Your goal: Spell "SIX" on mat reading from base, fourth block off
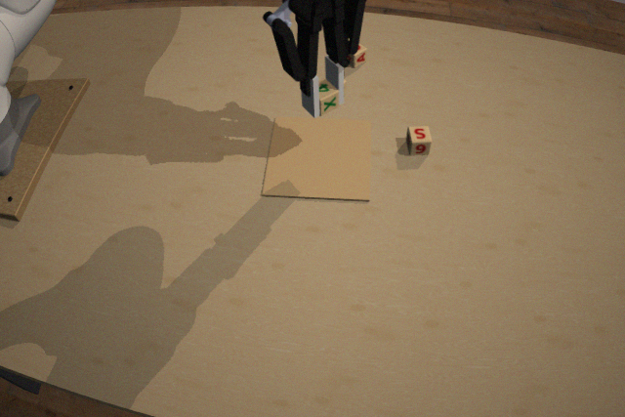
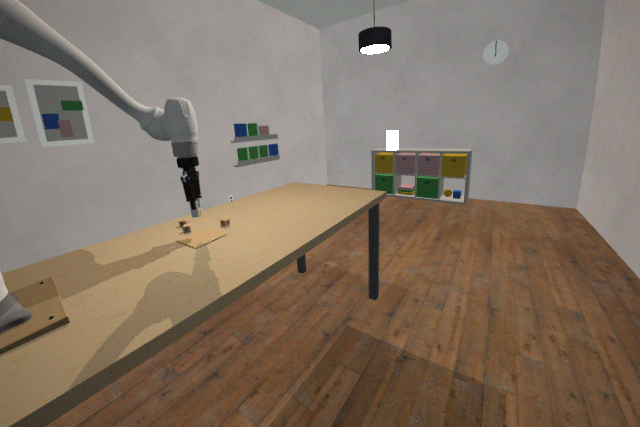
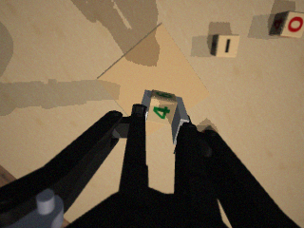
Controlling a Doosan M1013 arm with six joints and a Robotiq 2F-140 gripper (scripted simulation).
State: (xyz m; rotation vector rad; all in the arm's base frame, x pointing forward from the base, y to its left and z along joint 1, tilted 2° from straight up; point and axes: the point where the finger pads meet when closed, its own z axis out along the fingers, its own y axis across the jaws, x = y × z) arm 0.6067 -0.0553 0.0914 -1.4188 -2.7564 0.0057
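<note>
The tan mat lies 12 cm below my hand, 1 cm to the right of it and 1 cm behind it. From my hand the other things lie so: I block 11 cm to the left, 11 cm below, 1 cm ahead; S block 13 cm ahead, 11 cm below; letter block 2 cm below.
</note>
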